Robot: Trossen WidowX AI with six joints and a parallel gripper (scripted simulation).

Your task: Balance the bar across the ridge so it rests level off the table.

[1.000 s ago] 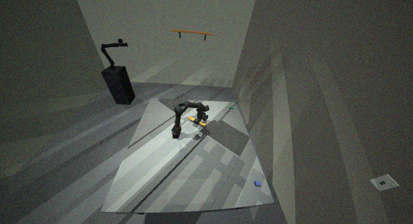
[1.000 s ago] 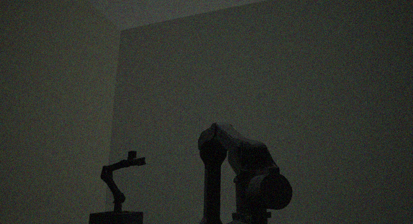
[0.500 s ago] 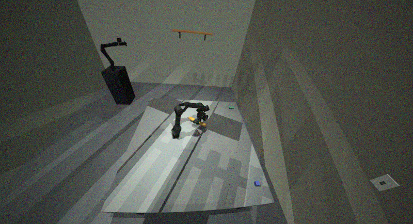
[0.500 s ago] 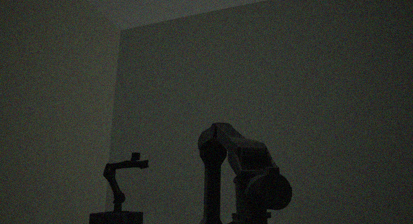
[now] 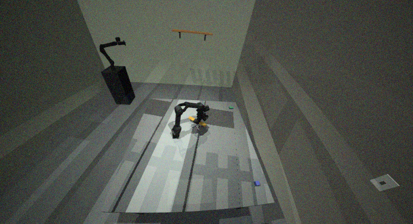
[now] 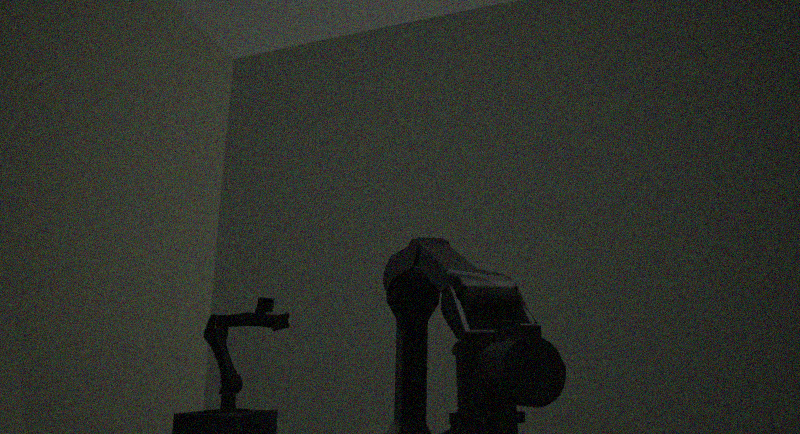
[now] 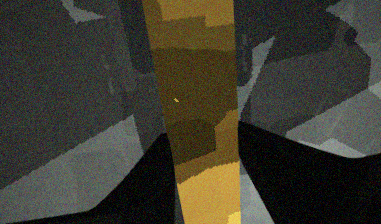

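Now: the bar 2 cm behind my gripper tip and 1 cm to the left of it. From my gripper tip the other things lie so: green block (49 cm ahead, 34 cm to the left, 4 cm below); then blue block (49 cm ahead, 66 cm to the right, 3 cm below).
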